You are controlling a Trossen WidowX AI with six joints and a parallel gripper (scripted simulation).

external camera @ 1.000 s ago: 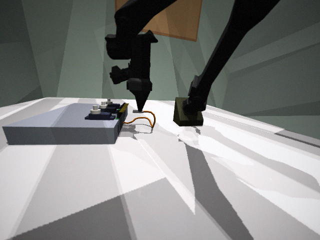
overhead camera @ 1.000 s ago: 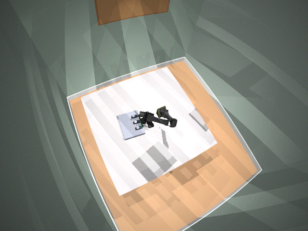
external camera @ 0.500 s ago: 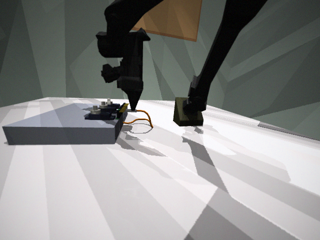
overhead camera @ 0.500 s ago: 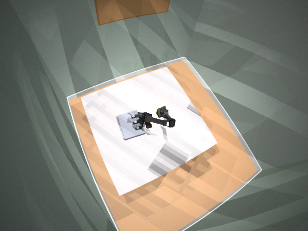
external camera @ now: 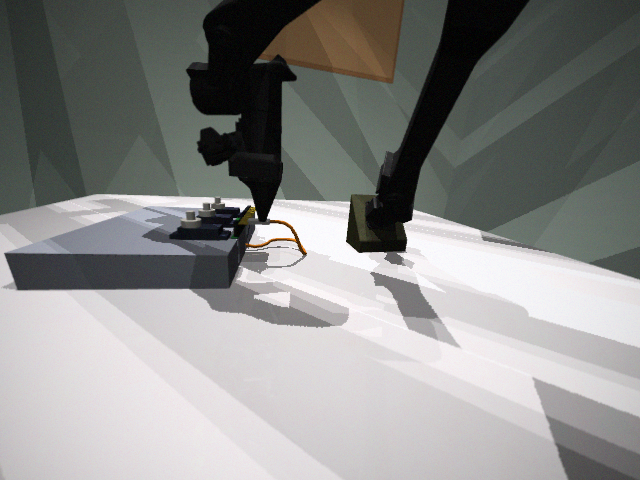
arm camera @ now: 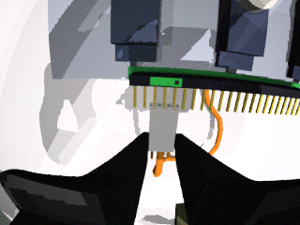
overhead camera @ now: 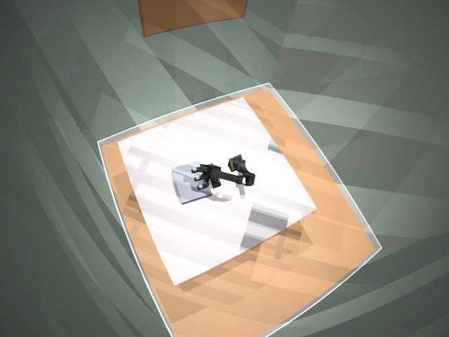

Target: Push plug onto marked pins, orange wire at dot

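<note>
Now: the green band 40 mm ahead of my gripper tip. Also, from my gripper tip: dot 40 mm ahead, 10 mm to the right; holder 200 mm ahead, 60 mm to the right, 50 mm below.
</note>
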